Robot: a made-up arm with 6 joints.
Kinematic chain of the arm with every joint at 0, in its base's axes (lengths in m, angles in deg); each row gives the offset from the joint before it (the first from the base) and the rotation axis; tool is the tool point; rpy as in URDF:
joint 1: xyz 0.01 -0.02 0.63 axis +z
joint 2: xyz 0.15 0 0.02 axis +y
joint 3: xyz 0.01 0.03 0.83 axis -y
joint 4: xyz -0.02 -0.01 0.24 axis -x
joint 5: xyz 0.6 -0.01 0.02 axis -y
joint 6: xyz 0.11 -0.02 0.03 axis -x
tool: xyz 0 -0.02 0 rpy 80.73 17.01 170
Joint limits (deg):
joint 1: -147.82..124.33
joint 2: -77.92..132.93
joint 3: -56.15..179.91
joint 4: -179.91..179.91
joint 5: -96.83..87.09
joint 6: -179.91..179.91
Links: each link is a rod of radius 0.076 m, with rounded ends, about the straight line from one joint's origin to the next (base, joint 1, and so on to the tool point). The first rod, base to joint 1, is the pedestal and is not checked.
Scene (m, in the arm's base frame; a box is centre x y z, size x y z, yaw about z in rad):
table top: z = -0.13
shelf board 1: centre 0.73 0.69 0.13 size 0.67 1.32 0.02 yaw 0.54
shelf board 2: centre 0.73 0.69 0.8 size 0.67 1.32 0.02 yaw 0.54
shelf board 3: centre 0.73 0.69 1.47 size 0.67 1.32 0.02 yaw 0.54
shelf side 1: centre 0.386 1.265 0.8 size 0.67 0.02 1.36 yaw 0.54
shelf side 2: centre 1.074 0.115 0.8 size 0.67 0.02 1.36 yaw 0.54
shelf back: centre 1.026 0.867 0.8 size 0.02 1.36 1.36 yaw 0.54
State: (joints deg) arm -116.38 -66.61 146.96 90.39 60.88 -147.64
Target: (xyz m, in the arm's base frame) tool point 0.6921 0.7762 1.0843
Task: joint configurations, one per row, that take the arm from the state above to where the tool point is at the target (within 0.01 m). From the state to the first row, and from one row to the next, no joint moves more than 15 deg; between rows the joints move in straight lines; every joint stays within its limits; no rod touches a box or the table.
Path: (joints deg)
1: -108.55 -64.00 157.94 79.03 69.62 -148.38
2: -100.71 -61.39 168.93 67.66 78.35 -149.11
3: -92.88 -58.79 179.91 56.30 87.09 -149.85
4: -93.80 -46.93 179.91 62.75 83.64 -149.56
5: -94.71 -35.07 179.91 69.20 80.19 -149.27
6: -95.63 -23.21 179.91 75.65 76.75 -148.98
7: -96.55 -11.36 179.91 82.10 73.30 -148.69
8: -103.06 -19.08 168.02 84.86 70.11 -148.48
9: -109.57 -26.80 156.13 87.61 66.93 -148.27
10: -116.08 -34.52 144.24 90.37 63.75 -148.06
11: -122.59 -42.24 132.35 93.12 60.56 -147.84

